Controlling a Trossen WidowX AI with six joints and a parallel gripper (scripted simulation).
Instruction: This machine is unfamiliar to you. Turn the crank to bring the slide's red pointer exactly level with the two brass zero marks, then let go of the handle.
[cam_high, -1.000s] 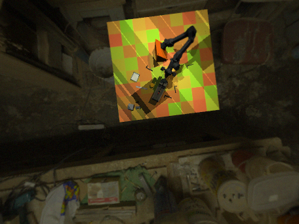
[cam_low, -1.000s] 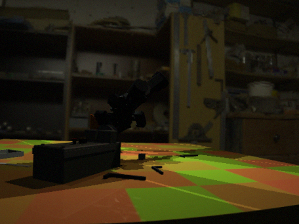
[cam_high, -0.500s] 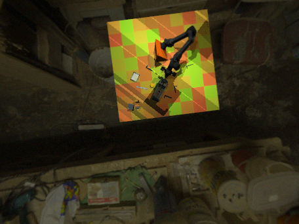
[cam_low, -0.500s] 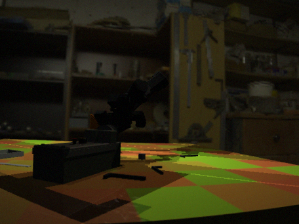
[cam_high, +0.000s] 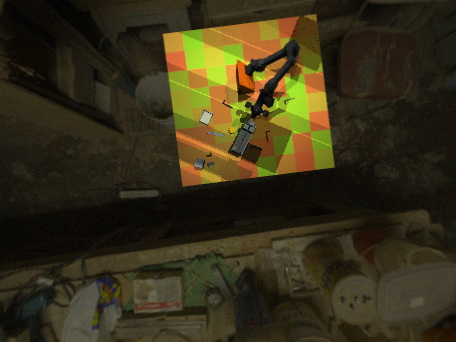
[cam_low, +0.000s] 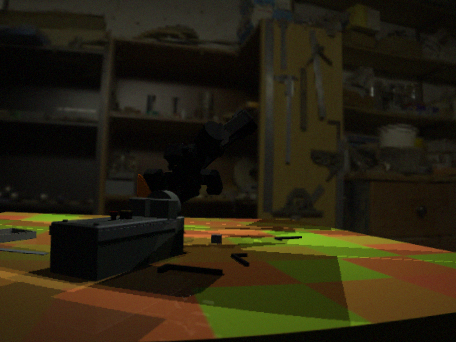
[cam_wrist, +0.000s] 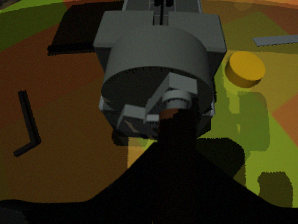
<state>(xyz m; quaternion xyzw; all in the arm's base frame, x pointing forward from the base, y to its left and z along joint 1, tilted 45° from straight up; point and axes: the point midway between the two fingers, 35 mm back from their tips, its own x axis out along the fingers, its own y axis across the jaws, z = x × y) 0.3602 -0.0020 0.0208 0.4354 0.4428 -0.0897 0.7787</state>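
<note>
Now: gripper tip 3 cm below the brown crank handle, 1 cm to the right of it and 1 cm past it. The rest, counted from my gripper tip: yellow disc 16 cm to the right, 8 cm below, 5 cm ahead; red pointer 17 cm ahead, 10 cm to the right, 1 cm below; small cube 12 cm to the left, 8 cm below, 8 cm behind.
</note>
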